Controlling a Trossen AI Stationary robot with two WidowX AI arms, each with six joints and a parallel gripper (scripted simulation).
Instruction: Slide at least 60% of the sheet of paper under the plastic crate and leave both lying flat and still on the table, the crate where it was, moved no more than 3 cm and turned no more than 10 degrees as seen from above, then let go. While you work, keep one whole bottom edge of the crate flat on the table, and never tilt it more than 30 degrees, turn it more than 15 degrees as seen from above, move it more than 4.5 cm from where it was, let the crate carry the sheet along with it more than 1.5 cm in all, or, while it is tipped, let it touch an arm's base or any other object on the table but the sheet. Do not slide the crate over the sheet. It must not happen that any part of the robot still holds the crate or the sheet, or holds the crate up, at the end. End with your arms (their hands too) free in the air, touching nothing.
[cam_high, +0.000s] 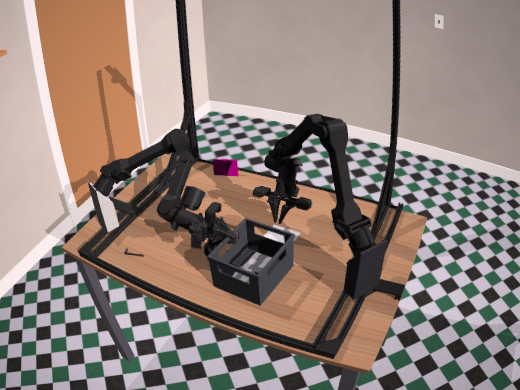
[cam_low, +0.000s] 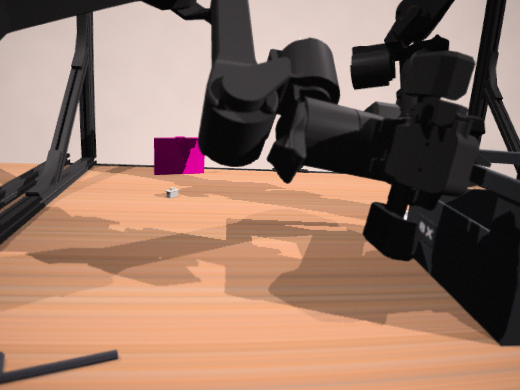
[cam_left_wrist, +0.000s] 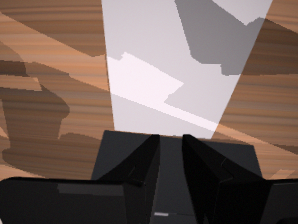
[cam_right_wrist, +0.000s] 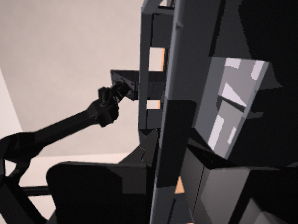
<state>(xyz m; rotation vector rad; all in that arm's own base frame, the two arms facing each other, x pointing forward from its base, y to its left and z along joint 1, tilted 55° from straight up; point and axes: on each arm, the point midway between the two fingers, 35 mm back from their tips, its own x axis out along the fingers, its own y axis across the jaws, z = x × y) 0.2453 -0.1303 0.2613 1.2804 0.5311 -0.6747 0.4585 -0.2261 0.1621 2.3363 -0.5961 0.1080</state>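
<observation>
The paper is 10 cm below my left hand and 3 cm ahead of it. From my left hand the other things lie so: magenta box 34 cm to the right, 29 cm behind, 6 cm below.
</observation>
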